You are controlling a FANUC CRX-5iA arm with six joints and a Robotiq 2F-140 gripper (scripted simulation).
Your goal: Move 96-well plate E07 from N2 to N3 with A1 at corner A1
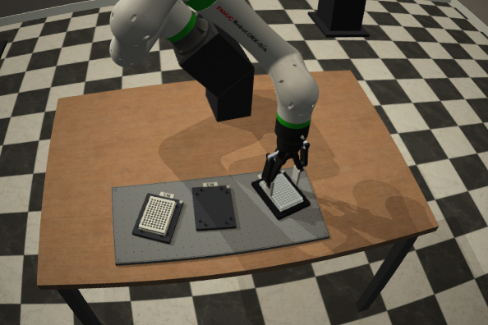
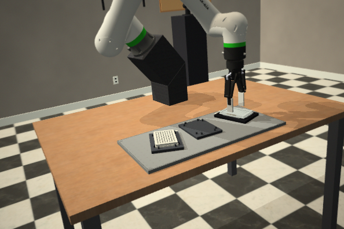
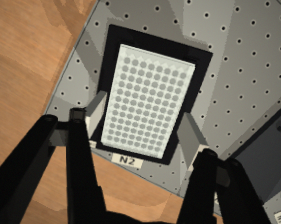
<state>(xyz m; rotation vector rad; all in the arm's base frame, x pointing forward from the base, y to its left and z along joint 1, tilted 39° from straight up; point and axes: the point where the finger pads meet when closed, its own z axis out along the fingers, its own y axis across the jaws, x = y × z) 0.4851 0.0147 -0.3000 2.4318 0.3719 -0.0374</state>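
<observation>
Right now my hand is 5 cm above the plate. From my hand the other things lie so: landing nest N3 (1 cm ahead, 22 cm to the right, 6 cm below); then N2 label (9 cm behind, 3 cm to the right, 6 cm below); then plate nest N2 (6 cm below).
</observation>
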